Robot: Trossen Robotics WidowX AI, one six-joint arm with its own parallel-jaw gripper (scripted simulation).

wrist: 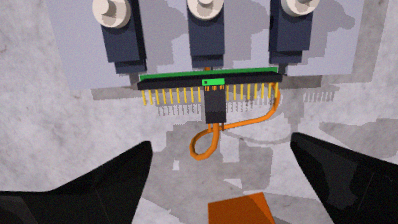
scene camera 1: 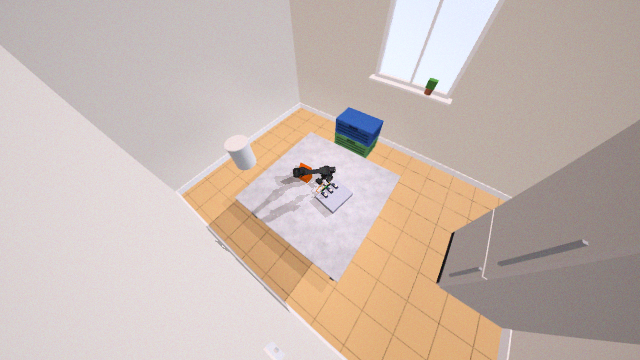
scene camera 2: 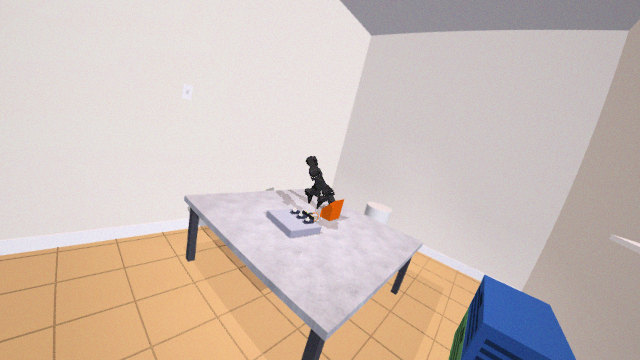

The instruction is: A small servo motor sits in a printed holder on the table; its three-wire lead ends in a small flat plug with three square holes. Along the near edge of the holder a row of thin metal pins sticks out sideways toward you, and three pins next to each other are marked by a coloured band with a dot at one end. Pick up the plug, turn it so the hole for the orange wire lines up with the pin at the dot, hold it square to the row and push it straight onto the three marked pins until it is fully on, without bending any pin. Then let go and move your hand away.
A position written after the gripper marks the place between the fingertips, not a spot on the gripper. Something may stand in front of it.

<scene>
The gripper [wrist: 221,143] is open, with nothing in its grasp. Further things: a holder [scene camera 2: 286,222].
</scene>
